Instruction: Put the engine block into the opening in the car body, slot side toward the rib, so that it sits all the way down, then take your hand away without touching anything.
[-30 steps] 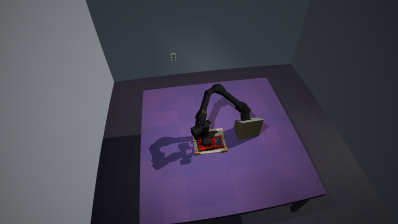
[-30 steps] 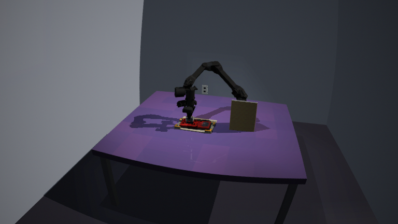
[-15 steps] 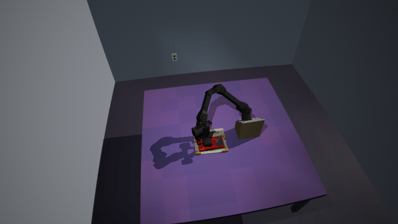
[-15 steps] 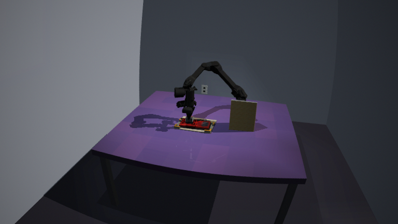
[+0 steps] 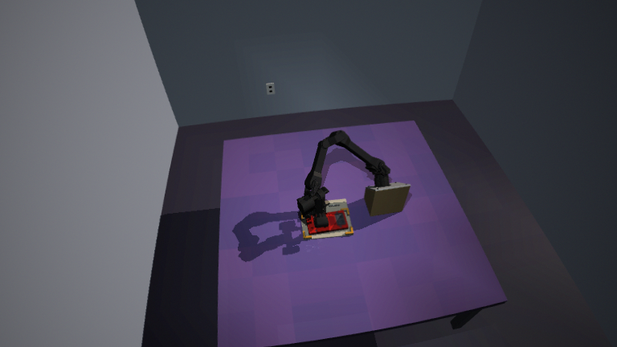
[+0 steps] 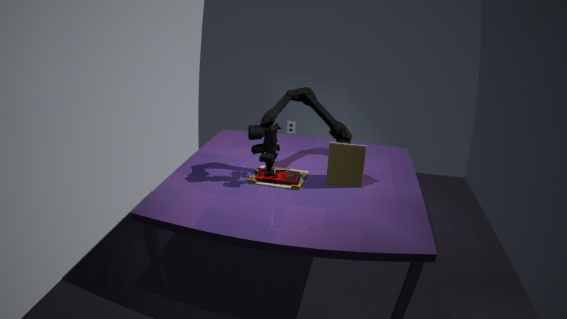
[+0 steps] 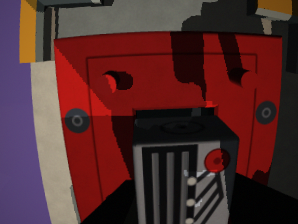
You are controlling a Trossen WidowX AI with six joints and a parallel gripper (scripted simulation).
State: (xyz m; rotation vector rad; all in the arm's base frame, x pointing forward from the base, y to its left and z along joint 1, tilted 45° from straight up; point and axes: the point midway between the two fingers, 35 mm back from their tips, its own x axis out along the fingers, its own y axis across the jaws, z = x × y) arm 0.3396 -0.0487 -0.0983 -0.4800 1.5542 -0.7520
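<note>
Right now the dark upright post is 13 cm to the right of my gripper tip and 1 cm below it. The rest, counted from my gripper tip: engine block 1 cm below.
</note>
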